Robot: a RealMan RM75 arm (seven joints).
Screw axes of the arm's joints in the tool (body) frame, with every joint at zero. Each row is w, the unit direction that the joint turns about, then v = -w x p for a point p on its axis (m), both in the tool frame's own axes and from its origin. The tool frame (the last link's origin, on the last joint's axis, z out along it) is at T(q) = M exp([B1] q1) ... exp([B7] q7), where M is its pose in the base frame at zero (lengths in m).
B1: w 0 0 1 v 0.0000 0.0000 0.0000
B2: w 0 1 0 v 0.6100 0.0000 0.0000
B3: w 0 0 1 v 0.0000 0.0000 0.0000
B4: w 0 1 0 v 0.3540 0.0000 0.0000
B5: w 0 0 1 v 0.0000 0.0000 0.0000
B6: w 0 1 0 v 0.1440 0.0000 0.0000
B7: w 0 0 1 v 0.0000 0.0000 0.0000
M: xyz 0.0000 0.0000 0.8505 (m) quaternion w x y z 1 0 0 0
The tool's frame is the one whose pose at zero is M.
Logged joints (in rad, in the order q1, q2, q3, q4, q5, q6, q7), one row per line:
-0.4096 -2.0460 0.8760 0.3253 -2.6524 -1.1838 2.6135
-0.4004 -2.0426 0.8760 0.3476 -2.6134 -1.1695 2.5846
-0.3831 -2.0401 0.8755 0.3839 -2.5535 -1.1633 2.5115
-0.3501 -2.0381 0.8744 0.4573 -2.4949 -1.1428 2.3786
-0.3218 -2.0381 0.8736 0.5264 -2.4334 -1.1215 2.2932
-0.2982 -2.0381 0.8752 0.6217 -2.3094 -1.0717 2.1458
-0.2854 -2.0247 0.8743 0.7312 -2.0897 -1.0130 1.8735
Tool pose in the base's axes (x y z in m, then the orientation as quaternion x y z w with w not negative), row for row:
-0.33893 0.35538 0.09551 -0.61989 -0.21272 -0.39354 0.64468
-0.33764 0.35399 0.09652 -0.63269 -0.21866 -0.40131 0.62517
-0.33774 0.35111 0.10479 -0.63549 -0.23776 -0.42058 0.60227
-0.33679 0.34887 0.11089 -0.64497 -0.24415 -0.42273 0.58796
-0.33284 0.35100 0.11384 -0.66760 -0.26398 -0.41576 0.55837
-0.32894 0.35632 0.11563 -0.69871 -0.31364 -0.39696 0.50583
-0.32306 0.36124 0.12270 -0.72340 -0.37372 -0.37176 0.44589
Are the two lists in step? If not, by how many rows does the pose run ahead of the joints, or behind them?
The pose runs 1 row ahead of the joints: the pose in row i belongs to the joints in row i + 1.
